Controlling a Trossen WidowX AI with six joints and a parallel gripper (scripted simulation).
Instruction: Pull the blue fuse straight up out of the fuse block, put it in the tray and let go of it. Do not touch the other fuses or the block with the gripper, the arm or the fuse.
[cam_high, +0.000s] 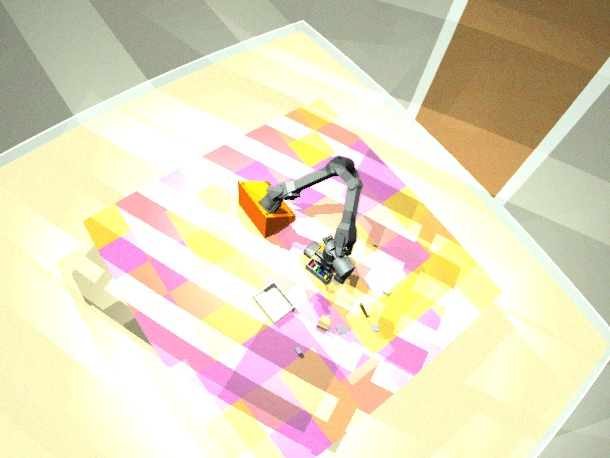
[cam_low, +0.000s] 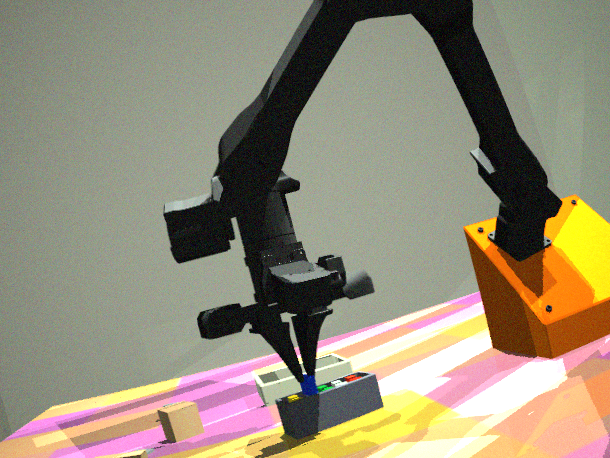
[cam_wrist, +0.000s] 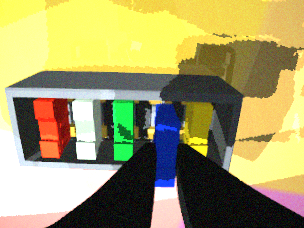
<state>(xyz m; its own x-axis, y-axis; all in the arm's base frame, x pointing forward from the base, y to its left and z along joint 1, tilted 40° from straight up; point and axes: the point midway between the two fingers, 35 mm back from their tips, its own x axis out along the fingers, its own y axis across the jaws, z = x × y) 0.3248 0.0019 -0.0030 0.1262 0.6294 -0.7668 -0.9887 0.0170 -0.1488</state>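
Now: gripper tip 20 mm short of the yellow fuse and 30 mm above it. Round my gripper tip: green fuse (20 mm behind, 30 mm below); white fuse (40 mm behind, 30 mm below); blue fuse (10 mm below).
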